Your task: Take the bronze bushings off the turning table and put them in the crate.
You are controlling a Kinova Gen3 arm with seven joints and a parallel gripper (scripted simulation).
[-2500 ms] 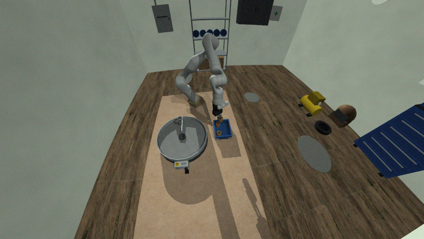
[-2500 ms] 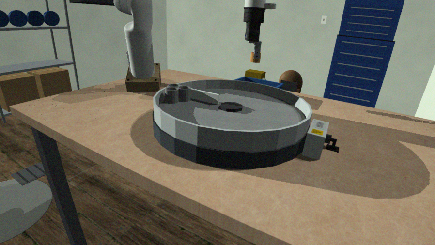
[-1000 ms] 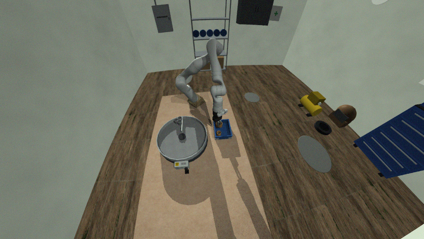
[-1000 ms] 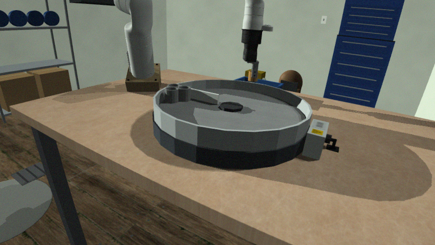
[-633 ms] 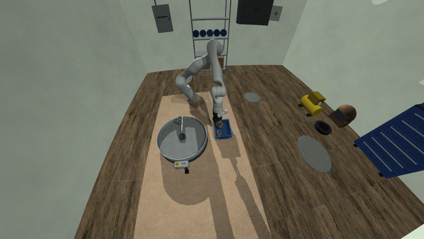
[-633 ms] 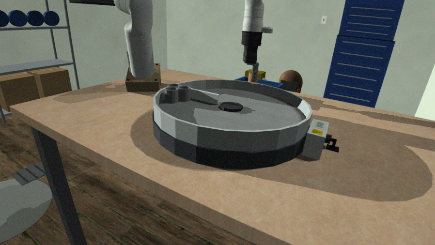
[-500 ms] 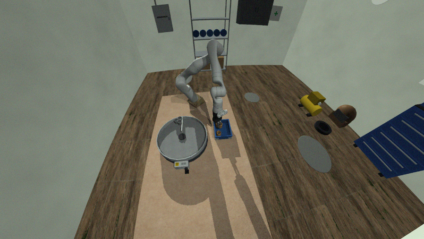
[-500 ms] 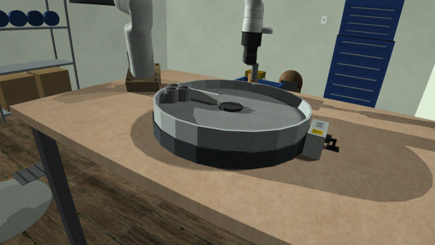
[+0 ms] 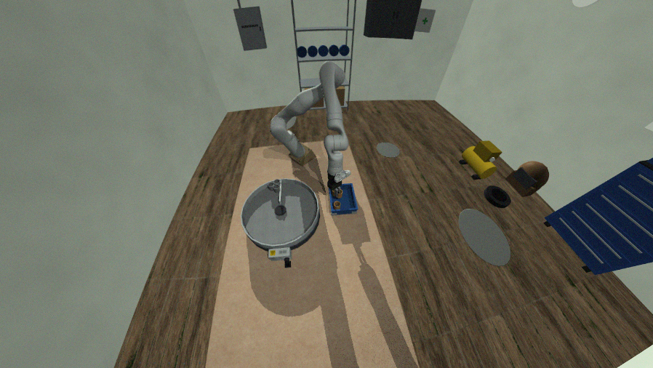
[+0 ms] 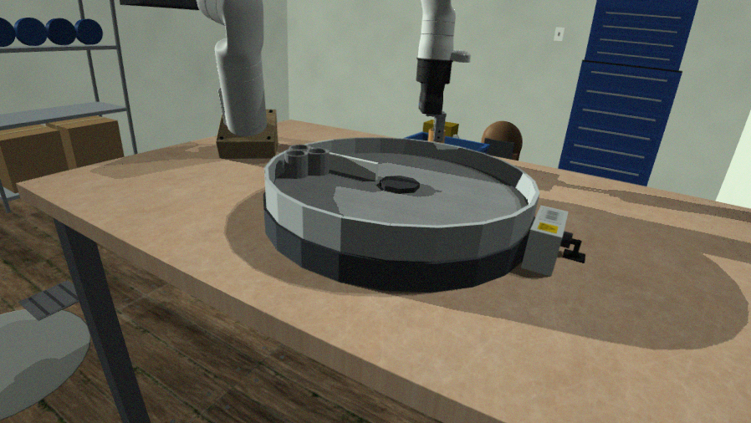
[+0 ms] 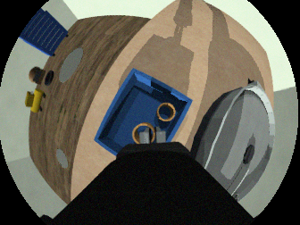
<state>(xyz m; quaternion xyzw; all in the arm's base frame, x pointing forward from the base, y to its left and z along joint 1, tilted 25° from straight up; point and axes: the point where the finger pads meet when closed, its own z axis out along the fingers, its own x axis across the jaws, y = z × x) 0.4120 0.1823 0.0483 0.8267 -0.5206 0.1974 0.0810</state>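
Now: hand 1 cm short of the blue crate, 3 cm to the right of it and 5 cm above it. From my hand the other things lie so: grey turning table: 2 cm ahead, 33 cm to the right, 3 cm below.
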